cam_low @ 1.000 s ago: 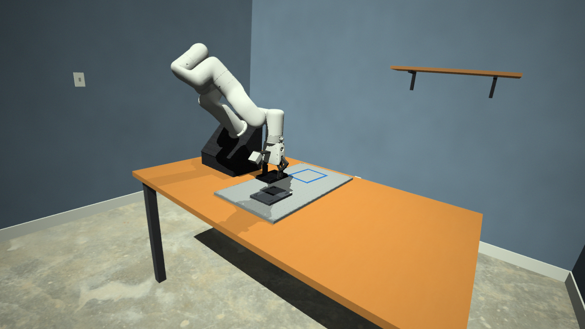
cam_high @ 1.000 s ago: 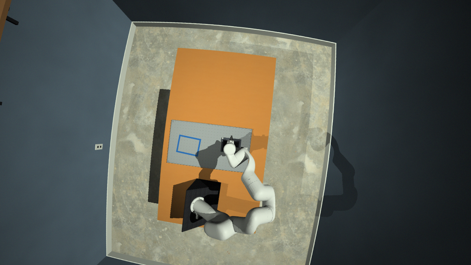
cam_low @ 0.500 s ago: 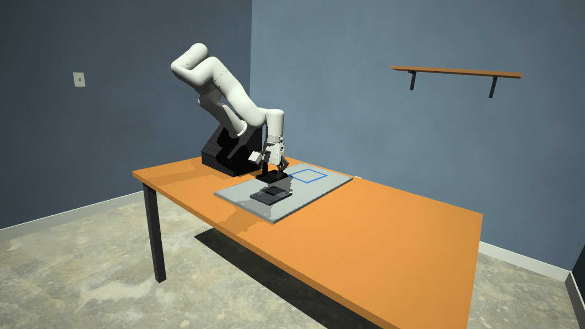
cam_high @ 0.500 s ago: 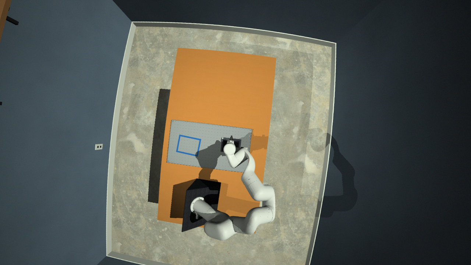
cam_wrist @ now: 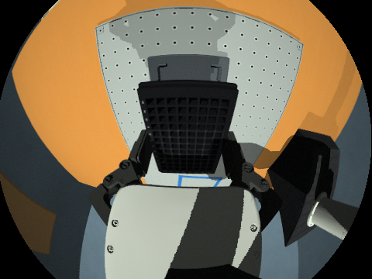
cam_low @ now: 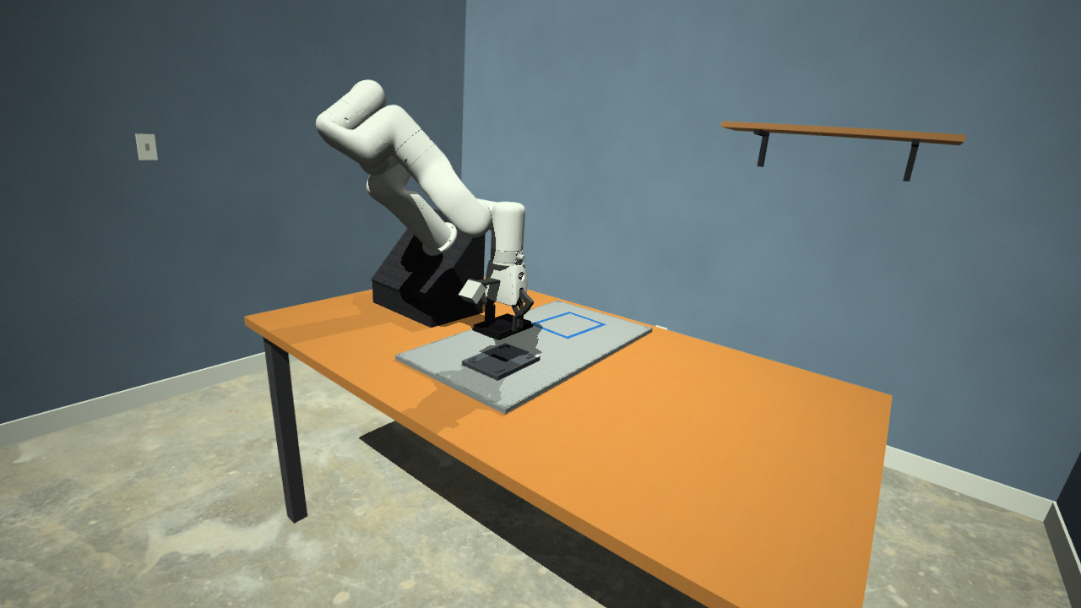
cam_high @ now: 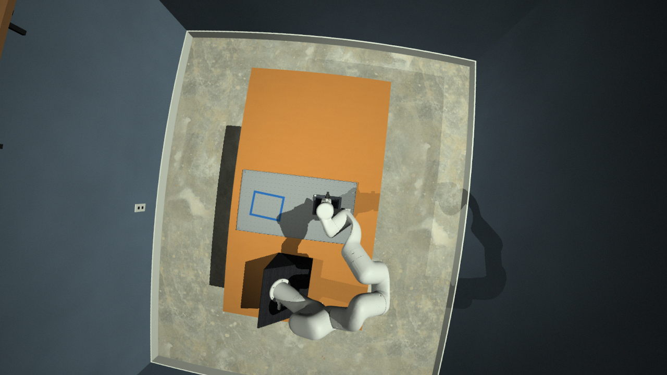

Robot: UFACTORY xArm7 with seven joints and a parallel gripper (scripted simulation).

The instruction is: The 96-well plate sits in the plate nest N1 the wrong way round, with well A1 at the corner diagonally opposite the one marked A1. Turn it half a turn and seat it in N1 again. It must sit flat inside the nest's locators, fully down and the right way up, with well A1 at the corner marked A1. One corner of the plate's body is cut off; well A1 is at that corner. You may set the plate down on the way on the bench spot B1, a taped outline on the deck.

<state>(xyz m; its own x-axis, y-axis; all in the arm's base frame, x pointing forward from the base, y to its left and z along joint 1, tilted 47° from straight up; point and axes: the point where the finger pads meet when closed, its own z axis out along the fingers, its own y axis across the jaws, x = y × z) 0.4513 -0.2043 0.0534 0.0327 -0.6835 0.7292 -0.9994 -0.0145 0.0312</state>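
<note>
My hand is 10 cm above the dark plate nest N1. From my hand the other things lie so: black 96-well plate 1 cm below; then white A1 mark 5 cm ahead, 8 cm to the left, 10 cm below.
</note>
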